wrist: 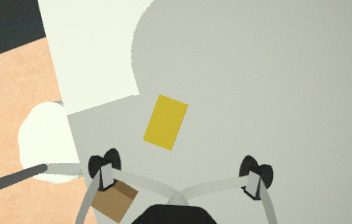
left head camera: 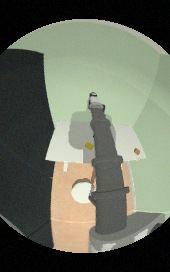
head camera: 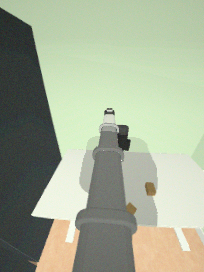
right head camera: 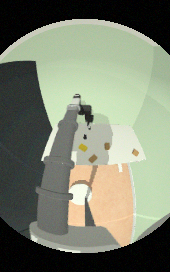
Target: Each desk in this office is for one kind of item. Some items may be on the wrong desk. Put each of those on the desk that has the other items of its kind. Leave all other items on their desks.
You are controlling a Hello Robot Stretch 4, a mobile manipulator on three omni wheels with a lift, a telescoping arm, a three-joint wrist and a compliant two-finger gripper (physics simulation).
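Places are measured from the robot's base along level axes (x back, y right, z up), in centimetres.
Pixels of known places: gripper, fingertip midpoint: [wrist: 180, 165] [right head camera: 86, 133]; robot's base, origin of the base link: [left head camera: 82, 191] [right head camera: 79, 193].
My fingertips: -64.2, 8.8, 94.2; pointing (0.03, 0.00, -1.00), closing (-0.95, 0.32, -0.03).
Note:
For each thing: its middle in the pictures, then the offset to it from my fingertips, as dx, dy, dz. Level surfaces: height alone.
- yellow box, body centre: [wrist: 166, 122] [right head camera: 82, 147] [left head camera: 88, 145] +2.7, -4.8, -22.8
- white desk, its level: dz -25.0
- lighter brown box, body centre: [right head camera: 135, 152] [left head camera: 136, 151] +13.1, +71.5, -22.5
A yellow box [left head camera: 89, 146] [right head camera: 83, 148] [wrist: 165, 122] lies on the white desk [head camera: 55, 195] [left head camera: 57, 145] [right head camera: 128, 142] [wrist: 90, 65]. A brown box [head camera: 131, 208] [right head camera: 93, 158] [wrist: 114, 201] lies near the desk's front edge, partly behind the left finger in the wrist view. Another brown box [head camera: 150, 188] [right head camera: 107, 146] lies further right. A lighter brown box [left head camera: 137, 151] [right head camera: 135, 152] lies near the desk's right end. My gripper [right head camera: 87, 132] [wrist: 180, 166] is open and empty above the desk. In the wrist view the yellow box shows beyond the fingertips, between their lines. The arm hides part of the desk.
A round white seat [left head camera: 82, 192] [right head camera: 80, 194] [wrist: 42, 142] stands on the floor in front of the desk. A tall dark panel [head camera: 25, 100] [left head camera: 22, 110] [right head camera: 20, 110] stands at the left. A pale green wall [head camera: 125, 65] rises behind the desk.

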